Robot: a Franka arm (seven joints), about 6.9 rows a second.
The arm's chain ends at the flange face. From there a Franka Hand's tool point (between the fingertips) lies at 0.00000 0.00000 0.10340 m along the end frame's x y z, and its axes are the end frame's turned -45 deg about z.
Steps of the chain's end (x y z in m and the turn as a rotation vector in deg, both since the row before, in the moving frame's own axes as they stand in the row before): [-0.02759, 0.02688, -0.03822, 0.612, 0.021, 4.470]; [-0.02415, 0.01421, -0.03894, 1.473, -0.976, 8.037]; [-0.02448, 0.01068, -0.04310, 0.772, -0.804, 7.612]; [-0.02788, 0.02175, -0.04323, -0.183, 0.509, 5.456]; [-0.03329, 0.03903, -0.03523, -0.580, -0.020, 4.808]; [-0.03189, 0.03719, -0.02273, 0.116, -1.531, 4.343]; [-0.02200, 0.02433, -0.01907, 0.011, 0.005, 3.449]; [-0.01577, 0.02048, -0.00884, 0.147, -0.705, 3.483]
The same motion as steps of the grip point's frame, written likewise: [-0.03768, -0.00122, -0.03823, 0.418, 0.448, 4.470]; [-0.02627, -0.01010, -0.03899, 1.732, 0.351, 8.037]; [-0.02477, -0.01177, -0.04312, 1.114, -0.023, 7.612]; [-0.03472, -0.00343, -0.04323, -0.489, 0.231, 5.456]; [-0.05193, 0.00474, -0.03524, -0.396, -0.424, 4.808]; [-0.05057, 0.00158, -0.02277, 1.165, -1.001, 4.343]; [-0.03274, 0.00164, -0.01907, 0.004, 0.011, 3.449]; [-0.02631, 0.00222, -0.00885, 0.602, -0.395, 3.483]
